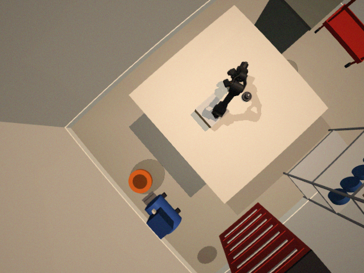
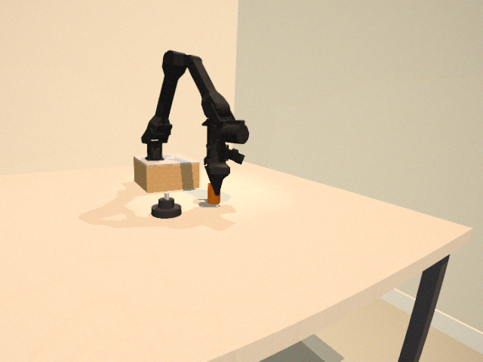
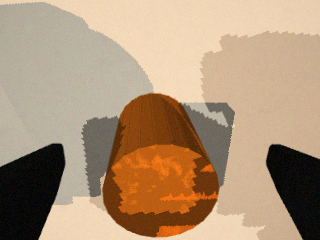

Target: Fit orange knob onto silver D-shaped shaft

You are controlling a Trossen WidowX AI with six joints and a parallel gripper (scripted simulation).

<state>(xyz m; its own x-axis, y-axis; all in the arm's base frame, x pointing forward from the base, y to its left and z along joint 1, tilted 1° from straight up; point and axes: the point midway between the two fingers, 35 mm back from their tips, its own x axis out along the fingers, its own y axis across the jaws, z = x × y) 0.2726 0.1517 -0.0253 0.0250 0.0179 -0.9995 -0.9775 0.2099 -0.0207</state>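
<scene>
My gripper tip is now 1 cm below the orange knob and 1 cm past it. From my gripper tip the other things lie so: black round pedestal: 16 cm to the right, 6 cm ahead, 1 cm below.
</scene>
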